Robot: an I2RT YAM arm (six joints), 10 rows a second.
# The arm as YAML. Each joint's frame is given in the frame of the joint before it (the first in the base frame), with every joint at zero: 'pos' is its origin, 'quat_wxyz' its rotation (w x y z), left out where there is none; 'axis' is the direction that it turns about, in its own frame. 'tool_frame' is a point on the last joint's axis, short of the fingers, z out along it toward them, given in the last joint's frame.
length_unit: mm
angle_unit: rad
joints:
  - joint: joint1
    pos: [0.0, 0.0, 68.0]
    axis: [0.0, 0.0, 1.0]
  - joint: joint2
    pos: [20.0, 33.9, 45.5]
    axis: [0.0, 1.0, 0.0]
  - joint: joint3
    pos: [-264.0, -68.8, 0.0]
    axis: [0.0, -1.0, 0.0]
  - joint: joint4
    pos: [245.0, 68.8, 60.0]
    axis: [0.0, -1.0, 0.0]
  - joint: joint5
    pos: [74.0, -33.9, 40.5]
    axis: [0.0, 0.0, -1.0]
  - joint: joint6
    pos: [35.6, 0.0, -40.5]
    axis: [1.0, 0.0, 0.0]
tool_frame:
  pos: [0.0, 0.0, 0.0]
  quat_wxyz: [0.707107, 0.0, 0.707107, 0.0]
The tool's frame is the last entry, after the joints.
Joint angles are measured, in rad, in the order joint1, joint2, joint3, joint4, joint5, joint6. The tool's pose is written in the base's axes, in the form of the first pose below.
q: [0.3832 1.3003 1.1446 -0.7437 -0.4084 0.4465]
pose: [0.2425 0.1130 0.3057 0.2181 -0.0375 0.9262 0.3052]
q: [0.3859 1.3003 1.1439 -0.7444 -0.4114 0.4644]
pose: [0.2420 0.1137 0.3054 0.2136 -0.0308 0.9264 0.3085]
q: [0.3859 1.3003 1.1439 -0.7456 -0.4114 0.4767]
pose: [0.2419 0.1137 0.3053 0.2112 -0.0250 0.9268 0.3096]
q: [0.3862 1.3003 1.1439 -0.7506 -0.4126 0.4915]
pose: [0.2415 0.1136 0.3050 0.2064 -0.0180 0.9276 0.3108]
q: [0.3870 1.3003 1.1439 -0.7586 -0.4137 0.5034]
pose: [0.2408 0.1136 0.3045 0.2007 -0.0121 0.9288 0.3112]
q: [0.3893 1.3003 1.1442 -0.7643 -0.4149 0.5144]
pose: [0.2400 0.1140 0.3043 0.1961 -0.0077 0.9296 0.3121]
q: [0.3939 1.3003 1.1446 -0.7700 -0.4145 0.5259]
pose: [0.2391 0.1149 0.3040 0.1913 -0.0039 0.9304 0.3126]
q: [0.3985 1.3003 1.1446 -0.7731 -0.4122 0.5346]
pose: [0.2384 0.1158 0.3038 0.1885 -0.0013 0.9311 0.3124]
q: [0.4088 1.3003 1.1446 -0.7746 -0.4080 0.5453]
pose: [0.2371 0.1181 0.3036 0.1856 -0.0002 0.9317 0.3124]
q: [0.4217 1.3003 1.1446 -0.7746 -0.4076 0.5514]
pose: [0.2356 0.1212 0.3036 0.1827 -0.0033 0.9317 0.3140]
